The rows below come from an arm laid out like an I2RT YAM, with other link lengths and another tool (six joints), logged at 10 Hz.
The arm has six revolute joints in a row. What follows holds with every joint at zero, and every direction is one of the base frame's.
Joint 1 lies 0.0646 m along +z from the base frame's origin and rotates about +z.
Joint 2 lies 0.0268 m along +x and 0.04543 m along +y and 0.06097 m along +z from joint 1 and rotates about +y.
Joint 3 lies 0.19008 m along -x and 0.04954 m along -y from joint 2 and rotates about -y.
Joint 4 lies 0.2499 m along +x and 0.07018 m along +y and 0.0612 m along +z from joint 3 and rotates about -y.
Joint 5 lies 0.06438 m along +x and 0.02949 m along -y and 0.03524 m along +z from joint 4 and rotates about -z.
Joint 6 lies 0.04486 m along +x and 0.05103 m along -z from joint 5 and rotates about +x.
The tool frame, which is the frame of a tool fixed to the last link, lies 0.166 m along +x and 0.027 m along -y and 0.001 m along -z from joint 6; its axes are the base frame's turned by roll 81.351, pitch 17.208 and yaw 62.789 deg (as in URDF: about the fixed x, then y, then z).
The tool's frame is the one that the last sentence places.
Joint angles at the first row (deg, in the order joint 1, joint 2, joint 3, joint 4, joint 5, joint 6):
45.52 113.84 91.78 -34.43 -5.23 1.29
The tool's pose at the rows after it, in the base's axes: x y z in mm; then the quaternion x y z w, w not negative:
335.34 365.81 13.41 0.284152 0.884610 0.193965 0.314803
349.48 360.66 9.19 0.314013 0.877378 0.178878 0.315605
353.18 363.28 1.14 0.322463 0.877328 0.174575 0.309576
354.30 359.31 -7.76 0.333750 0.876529 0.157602 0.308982
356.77 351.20 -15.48 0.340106 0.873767 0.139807 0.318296
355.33 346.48 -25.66 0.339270 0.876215 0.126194 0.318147
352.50 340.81 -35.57 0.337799 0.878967 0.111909 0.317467
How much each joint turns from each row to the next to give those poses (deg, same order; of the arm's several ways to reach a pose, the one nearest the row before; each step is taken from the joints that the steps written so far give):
-0.99 2.56 2.50 -1.79 0.92 1.77
-1.08 3.30 3.92 -1.26 1.14 2.52
-0.19 2.63 2.17 -0.10 -0.25 0.97
0.07 1.98 1.48 -0.93 1.18 1.42
0.00 0.89 -0.12 -0.10 2.07 0.63
0.01 1.19 -0.04 -0.19 0.70 0.01
0.04 0.87 -0.45 -0.22 0.67 0.00

